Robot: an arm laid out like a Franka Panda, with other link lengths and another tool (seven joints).
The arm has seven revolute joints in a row. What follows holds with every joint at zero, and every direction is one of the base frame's.
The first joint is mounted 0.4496 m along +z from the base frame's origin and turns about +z.
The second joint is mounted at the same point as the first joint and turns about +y.
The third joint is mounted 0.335 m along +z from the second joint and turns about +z.
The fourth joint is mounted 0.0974 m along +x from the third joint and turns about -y.
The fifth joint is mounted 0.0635 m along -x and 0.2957 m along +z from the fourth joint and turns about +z.
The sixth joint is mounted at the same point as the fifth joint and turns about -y.
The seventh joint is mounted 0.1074 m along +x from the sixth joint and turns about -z.
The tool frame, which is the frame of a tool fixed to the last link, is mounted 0.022 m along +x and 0.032 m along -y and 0.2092 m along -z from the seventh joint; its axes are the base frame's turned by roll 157.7, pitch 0 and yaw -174.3 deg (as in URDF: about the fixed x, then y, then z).
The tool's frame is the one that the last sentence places.
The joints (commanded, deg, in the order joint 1, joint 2, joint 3, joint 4, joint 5, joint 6, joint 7), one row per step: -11.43 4.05 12.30 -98.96 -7.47 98.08 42.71; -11.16 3.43 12.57 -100.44 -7.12 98.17 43.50; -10.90 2.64 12.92 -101.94 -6.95 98.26 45.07; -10.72 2.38 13.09 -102.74 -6.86 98.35 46.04; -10.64 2.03 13.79 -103.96 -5.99 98.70 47.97; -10.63 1.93 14.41 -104.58 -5.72 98.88 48.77; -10.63 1.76 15.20 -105.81 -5.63 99.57 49.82; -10.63 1.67 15.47 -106.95 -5.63 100.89 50.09; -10.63 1.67 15.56 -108.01 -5.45 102.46 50.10; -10.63 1.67 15.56 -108.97 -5.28 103.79 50.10; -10.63 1.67 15.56 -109.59 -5.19 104.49 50.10; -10.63 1.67 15.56 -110.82 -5.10 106.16 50.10; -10.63 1.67 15.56 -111.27 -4.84 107.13 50.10; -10.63 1.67 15.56 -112.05 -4.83 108.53 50.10; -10.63 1.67 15.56 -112.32 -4.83 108.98 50.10; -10.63 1.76 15.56 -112.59 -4.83 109.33 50.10
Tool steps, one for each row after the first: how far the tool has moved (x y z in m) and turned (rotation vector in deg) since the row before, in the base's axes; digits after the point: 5 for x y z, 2 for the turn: -0.00658 0.00622 -0.00466 0.14 0.70 -0.29; -0.00754 0.00621 -0.00308 -0.16 0.46 -0.96; -0.00371 0.00343 -0.00297 -0.08 0.35 -0.61; -0.00537 0.00972 -0.00528 0.55 0.36 -1.31; -0.00239 0.00625 -0.00315 0.14 0.27 -0.21; -0.00325 0.00709 -0.00571 -0.07 0.27 -0.20; -0.00011 0.00266 -0.00504 0.01 -0.29 0.13; 0.00122 0.00183 -0.00513 0.26 -0.48 0.16; 0.00064 0.00093 -0.00474 0.23 -0.35 0.06; -0.00022 0.00044 -0.00323 0.11 -0.07 0.03; 0.00057 0.00076 -0.00596 0.18 -0.42 0.10; 0.00139 0.00113 -0.00189 0.32 -0.49 -0.03; 0.00156 0.00051 -0.00325 0.11 -0.61 0.10; 0.00040 0.00015 -0.00116 0.03 -0.18 0.03; 0.00010 0.00008 -0.00205 0.04 0.01 0.03
